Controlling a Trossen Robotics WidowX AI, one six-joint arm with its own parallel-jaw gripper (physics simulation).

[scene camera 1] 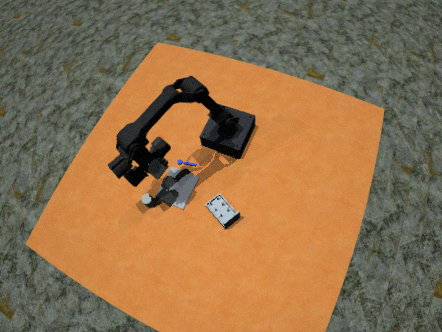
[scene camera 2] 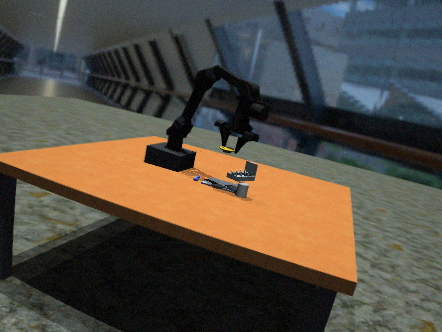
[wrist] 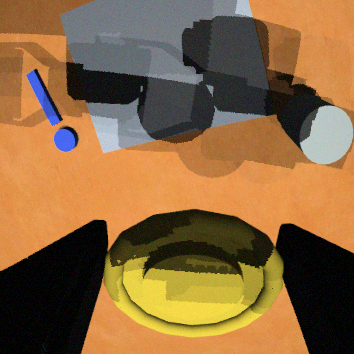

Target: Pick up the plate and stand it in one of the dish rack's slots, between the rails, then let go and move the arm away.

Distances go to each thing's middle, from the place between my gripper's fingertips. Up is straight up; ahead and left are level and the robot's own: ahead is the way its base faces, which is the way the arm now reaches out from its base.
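My gripper's sitting 2 cm to the left of the yellow plate [wrist: 192,272]. As for the blue spoon [wrist: 51,112], that's 13 cm behind my gripper, 2 cm to the left of it and 16 cm below it, and then there's the grey mat [scene camera 1: 176,189], which is 5 cm to the left of my gripper, 2 cm behind it and again 16 cm below it.
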